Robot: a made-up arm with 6 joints.
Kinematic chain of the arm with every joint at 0, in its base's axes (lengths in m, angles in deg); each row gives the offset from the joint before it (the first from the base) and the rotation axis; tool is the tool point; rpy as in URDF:
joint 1: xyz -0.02 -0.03 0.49 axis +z
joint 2: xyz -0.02 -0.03 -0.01 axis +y
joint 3: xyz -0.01 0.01 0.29 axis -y
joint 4: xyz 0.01 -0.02 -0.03 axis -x
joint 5: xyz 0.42 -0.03 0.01 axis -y
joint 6: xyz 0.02 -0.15 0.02 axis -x
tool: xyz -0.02 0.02 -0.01 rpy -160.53 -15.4 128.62
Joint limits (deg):
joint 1: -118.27..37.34
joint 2: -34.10..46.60
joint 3: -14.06..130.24
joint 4: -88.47..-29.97
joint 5: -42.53..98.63
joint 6: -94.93..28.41
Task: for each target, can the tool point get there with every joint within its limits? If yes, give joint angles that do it. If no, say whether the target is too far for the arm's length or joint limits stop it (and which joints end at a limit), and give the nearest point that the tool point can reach.
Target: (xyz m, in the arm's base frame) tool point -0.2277 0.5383 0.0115
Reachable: no: joint limits stop it (at a limit: joint 1, joint 2, joint 3, joint 4, joint 5, joint 6) | nearest point 0.1895 0.0616 0.2167 | short by 0.666 m
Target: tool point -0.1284 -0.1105 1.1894
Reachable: yes | joints -67.51 -13.70 80.40 -60.24 71.14 -3.03
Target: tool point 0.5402 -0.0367 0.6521
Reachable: yes | joints 15.61 25.80 31.83 -52.10 6.27 -15.24
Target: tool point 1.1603 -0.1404 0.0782
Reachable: no: too far | nearest point 0.5929 -0.0873 0.4251 | short by 0.667 m
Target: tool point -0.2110 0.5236 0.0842
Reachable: no: joint limits stop it (at a limit: joint 1, joint 2, joint 3, joint 4, joint 5, joint 6) | nearest point 0.1895 0.0616 0.2167 | short by 0.626 m
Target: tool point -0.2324 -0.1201 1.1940
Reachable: yes | joints -106.35 17.46 110.73 -43.21 3.28 -37.03
